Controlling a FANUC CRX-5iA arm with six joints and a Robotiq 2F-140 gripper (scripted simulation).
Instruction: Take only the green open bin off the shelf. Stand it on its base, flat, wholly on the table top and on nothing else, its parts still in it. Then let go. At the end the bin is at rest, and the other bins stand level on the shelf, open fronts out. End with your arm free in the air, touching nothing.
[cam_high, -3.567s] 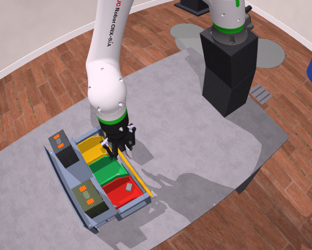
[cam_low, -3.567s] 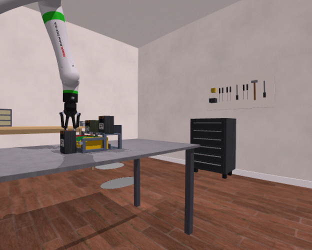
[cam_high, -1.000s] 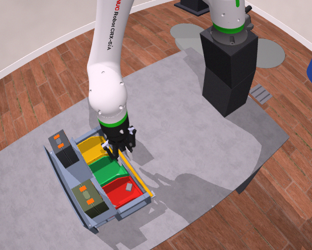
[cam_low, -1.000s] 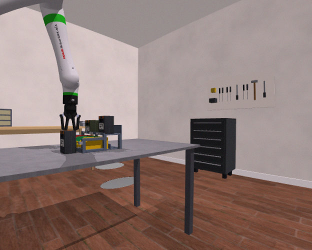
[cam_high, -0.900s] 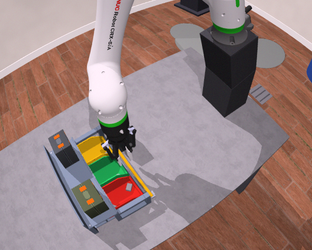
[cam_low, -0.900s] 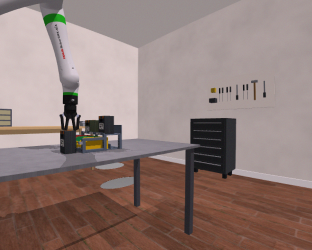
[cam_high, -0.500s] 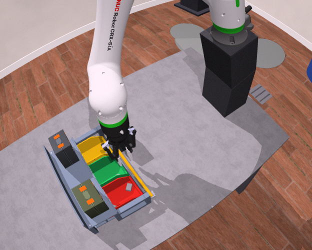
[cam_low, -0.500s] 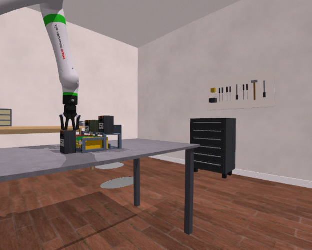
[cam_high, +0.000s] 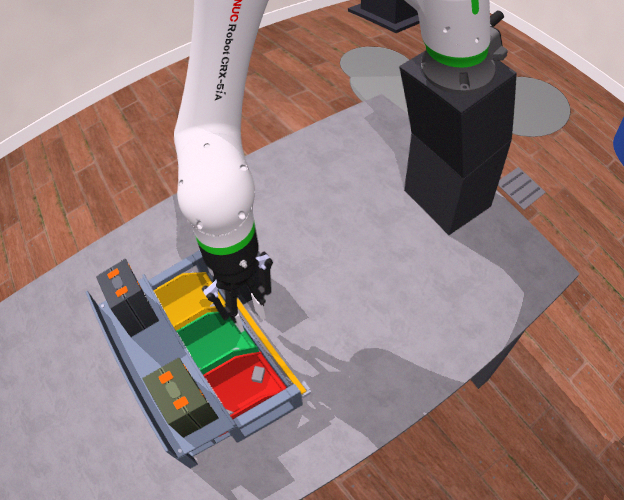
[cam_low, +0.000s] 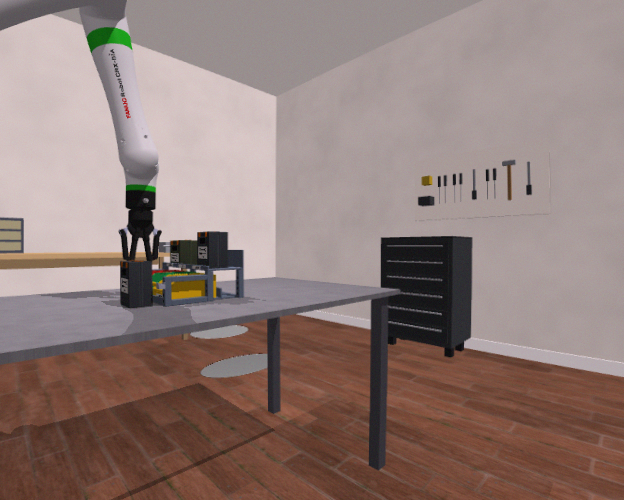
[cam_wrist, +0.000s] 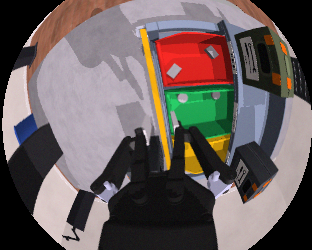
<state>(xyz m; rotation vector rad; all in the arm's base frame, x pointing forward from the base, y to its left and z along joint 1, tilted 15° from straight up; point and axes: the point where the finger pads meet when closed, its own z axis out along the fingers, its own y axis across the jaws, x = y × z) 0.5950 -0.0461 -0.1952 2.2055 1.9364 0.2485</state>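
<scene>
The yellow bar lies 3 cm below my hand. The rest, counted from my hand: dark box (11 cm to the right, 6 cm behind, 2 cm below); then green open bin (10 cm ahead, 5 cm below, 1 cm to the right); then yellow bin (12 cm to the right, 9 cm ahead, 5 cm below).
</scene>
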